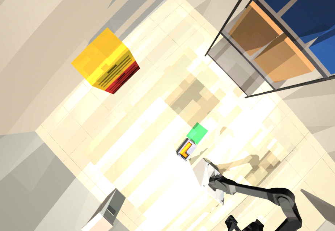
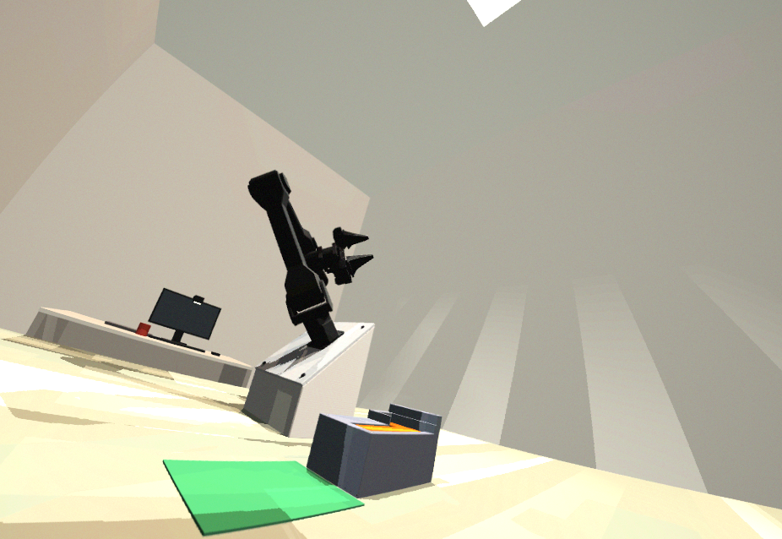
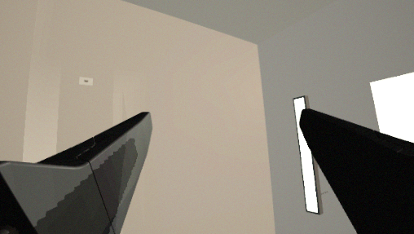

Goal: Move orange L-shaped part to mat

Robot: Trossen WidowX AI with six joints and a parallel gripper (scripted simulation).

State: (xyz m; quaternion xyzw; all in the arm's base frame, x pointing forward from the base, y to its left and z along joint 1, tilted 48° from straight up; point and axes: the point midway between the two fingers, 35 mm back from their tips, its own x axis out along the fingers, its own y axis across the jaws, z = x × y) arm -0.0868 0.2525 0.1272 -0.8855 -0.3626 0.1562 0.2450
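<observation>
My gripper tip is 42 cm above the orange L-shaped part, 30 cm short of it and 12 cm to the left of it. The rest, counted from my gripper tip: green mat 49 cm below, 31 cm ahead, 29 cm to the right.
</observation>
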